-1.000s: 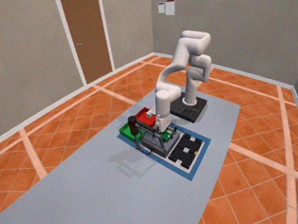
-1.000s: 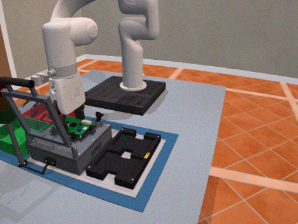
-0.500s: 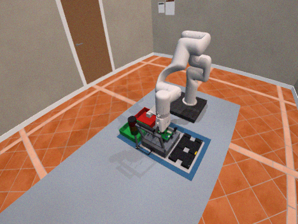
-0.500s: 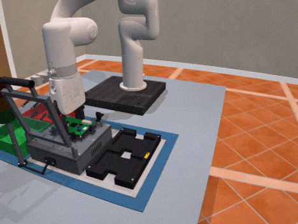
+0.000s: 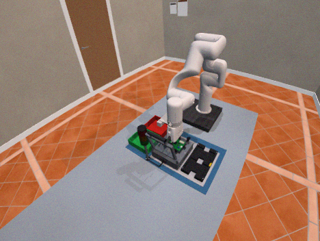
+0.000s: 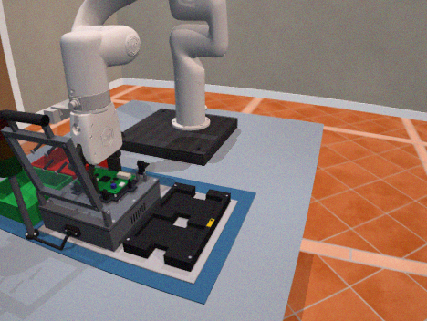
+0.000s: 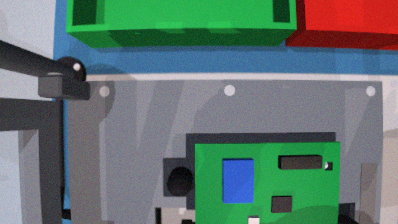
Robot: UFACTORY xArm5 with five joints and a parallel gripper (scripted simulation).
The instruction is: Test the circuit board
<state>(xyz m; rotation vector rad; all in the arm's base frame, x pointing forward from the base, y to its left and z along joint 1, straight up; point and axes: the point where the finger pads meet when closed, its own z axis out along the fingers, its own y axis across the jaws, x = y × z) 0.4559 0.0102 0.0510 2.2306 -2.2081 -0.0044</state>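
Right now my hand is right at the green circuit board. From my hand the other things lie so: green bin 200 mm to the right, 70 mm below, 50 mm ahead; black catch 60 mm to the left, 60 mm behind; clear lid 120 mm ahead, 100 mm above.
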